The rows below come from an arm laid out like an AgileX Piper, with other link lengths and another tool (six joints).
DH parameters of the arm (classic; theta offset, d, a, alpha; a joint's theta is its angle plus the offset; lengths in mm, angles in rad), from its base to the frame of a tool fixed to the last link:
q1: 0 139 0 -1.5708
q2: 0.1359 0 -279.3 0
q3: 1.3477 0 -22 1.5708
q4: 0 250.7 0 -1.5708
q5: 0 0 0 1.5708
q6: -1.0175 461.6 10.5 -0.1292
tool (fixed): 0 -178.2 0 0
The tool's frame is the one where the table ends.
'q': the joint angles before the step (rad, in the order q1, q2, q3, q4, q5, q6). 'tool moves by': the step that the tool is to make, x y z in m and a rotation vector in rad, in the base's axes. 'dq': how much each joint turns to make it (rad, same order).
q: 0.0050 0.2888 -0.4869 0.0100 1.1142 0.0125
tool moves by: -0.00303 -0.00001 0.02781 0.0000 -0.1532 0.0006
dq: -0.0003 -0.1532 0.0000 0.0002 0.0001 -0.0012
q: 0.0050 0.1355 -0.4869 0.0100 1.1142 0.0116
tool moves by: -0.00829 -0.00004 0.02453 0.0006 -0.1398 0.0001
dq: 0.0001 -0.1475 -0.0023 -0.0001 0.0101 0.0001
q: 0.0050 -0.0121 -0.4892 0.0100 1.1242 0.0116
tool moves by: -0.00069 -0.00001 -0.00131 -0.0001 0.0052 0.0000
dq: 0.0000 0.0000 0.0000 0.0000 0.0052 0.0000
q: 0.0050 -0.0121 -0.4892 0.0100 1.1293 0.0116
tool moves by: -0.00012 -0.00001 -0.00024 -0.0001 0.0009 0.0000
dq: 0.0000 0.0000 0.0001 0.0000 0.0009 -0.0001
